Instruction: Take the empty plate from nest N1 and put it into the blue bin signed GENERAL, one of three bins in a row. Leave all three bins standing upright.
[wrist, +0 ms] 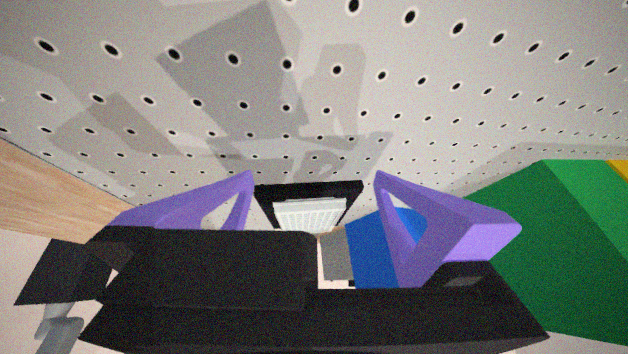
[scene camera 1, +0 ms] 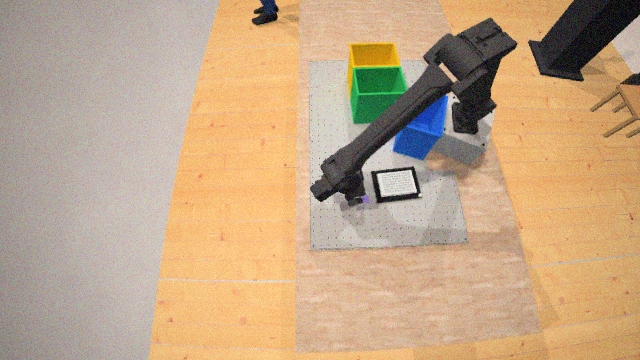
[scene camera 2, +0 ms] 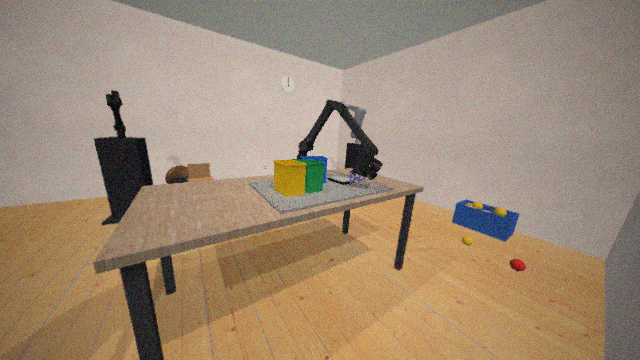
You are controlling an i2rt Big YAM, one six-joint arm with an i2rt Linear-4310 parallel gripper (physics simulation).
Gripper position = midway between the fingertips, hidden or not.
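You'd find a green bin (scene camera 1: 374,89), (wrist: 560,265) here, and I can see a blue bin (scene camera 1: 415,140), (wrist: 372,265) too. There's also a yellow bin (scene camera 1: 361,54), (scene camera 2: 289,175). I'm seeing a white gridded plate (scene camera 1: 402,182) as well, and my own gripper (wrist: 313,177).
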